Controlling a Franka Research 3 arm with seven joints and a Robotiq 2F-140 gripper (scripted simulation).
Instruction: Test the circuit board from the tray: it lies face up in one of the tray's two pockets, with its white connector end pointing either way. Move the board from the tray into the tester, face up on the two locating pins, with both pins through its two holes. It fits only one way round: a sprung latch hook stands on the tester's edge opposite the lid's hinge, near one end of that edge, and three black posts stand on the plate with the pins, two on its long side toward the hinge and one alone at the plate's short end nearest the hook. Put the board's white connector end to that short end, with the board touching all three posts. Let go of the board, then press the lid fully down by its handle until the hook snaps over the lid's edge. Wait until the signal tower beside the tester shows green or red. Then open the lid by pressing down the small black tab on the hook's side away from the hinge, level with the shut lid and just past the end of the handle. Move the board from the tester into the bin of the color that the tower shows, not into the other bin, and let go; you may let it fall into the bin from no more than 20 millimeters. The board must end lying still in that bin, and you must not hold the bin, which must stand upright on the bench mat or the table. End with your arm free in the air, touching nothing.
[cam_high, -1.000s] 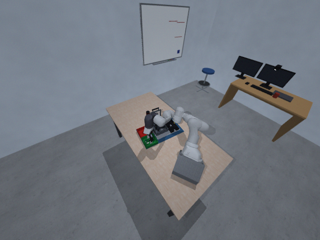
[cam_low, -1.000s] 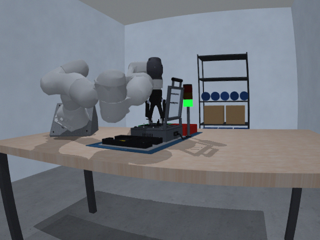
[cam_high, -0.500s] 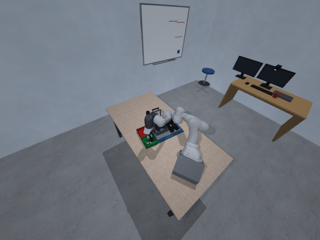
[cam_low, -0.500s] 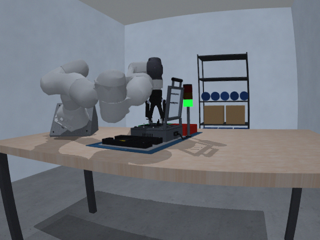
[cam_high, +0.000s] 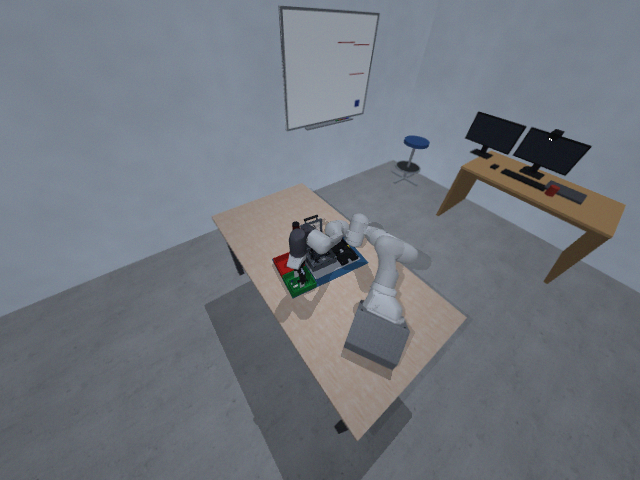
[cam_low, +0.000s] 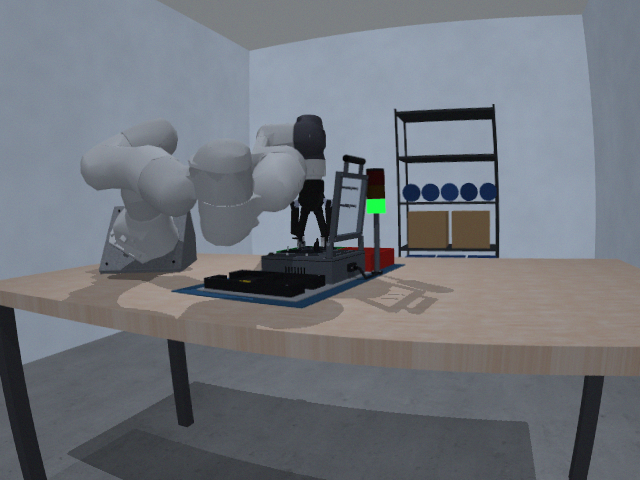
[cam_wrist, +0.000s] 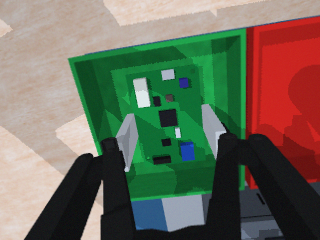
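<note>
My gripper is now 30 mm above the green bin. Also, from my hand: red bin 140 mm ahead, 50 mm to the right, 30 mm below; green circuit board 20 mm below; black latch hook 10 mm behind, 150 mm to the right, 40 mm above.
</note>
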